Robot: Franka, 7 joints.
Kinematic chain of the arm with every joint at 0, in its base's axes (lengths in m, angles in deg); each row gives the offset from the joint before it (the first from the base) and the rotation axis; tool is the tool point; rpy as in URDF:
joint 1: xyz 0 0 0.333 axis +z
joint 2: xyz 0 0 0 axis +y
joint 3: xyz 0 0 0.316 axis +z
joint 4: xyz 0.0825 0 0 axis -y
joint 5: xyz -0.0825 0 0.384 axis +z
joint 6: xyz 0 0 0 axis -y
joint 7: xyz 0.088 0 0 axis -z
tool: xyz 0 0 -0.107 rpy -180 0 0
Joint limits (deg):
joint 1: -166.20..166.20
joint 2: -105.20..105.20
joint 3: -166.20..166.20
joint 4: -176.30..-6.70
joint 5: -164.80..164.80
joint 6: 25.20..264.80
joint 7: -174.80..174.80
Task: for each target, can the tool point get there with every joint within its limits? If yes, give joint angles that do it. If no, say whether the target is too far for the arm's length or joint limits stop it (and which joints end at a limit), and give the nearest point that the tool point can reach.
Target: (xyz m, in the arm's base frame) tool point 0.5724 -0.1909 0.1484
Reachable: yes | joints 105.89 -58.85 -123.32 -115.65 9.31 154.58 -107.84
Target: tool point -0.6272 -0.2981 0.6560
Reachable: yes | joints 76.87 -74.33 71.55 -84.29 12.49 164.73 121.86
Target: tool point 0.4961 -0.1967 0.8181
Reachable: yes | joints 109.93 -23.99 -108.53 -44.70 3.16 69.62 -74.65
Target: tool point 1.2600 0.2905 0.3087
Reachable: no: too far | nearest point 0.8358 0.1927 0.3169 | short by 0.435 m
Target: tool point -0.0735 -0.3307 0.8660
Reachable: yes | joints 36.60 -82.52 -37.10 -106.47 112.75 68.07 -29.73
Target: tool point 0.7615 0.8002 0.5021
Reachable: no: too far | nearest point 0.5846 0.6143 0.4628 | short by 0.260 m
